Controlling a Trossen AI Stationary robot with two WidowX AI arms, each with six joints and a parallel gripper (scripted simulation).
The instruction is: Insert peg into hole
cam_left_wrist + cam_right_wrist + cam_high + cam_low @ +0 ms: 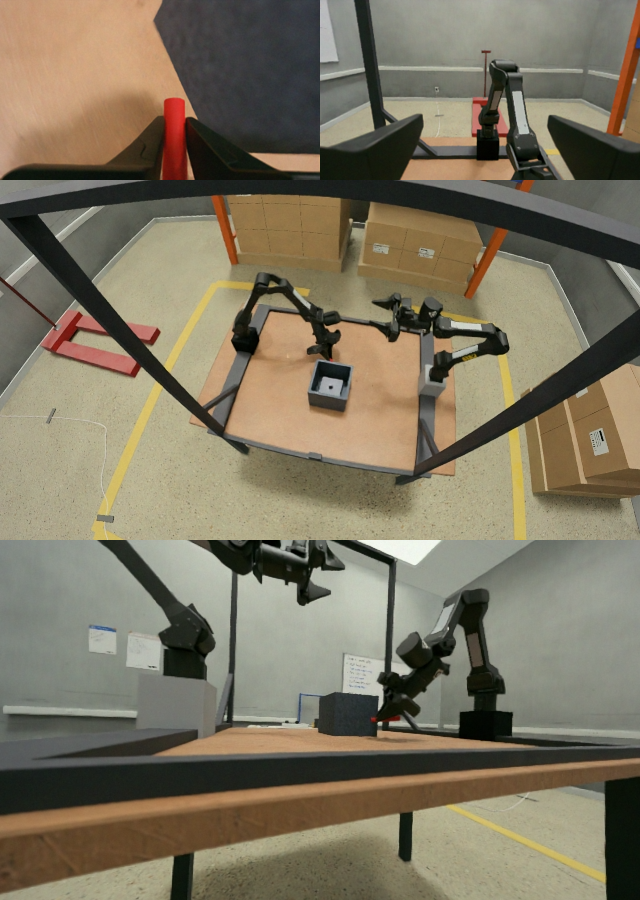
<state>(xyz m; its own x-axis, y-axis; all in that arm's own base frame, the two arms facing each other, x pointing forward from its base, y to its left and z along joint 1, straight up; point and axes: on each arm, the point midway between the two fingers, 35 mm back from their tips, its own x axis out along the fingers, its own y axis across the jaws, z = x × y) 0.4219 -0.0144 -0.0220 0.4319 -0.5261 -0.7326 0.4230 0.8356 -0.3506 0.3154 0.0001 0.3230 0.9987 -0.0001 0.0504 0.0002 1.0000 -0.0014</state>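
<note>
My left hand is 1 cm past the red peg, 1 cm to the right of it and 2 cm above it. Also, from my left hand: dark frame rail (28 cm ahead, 2 cm to the right, 7 cm below); light plate (15 cm behind, 5 cm to the right, 4 cm below).
</note>
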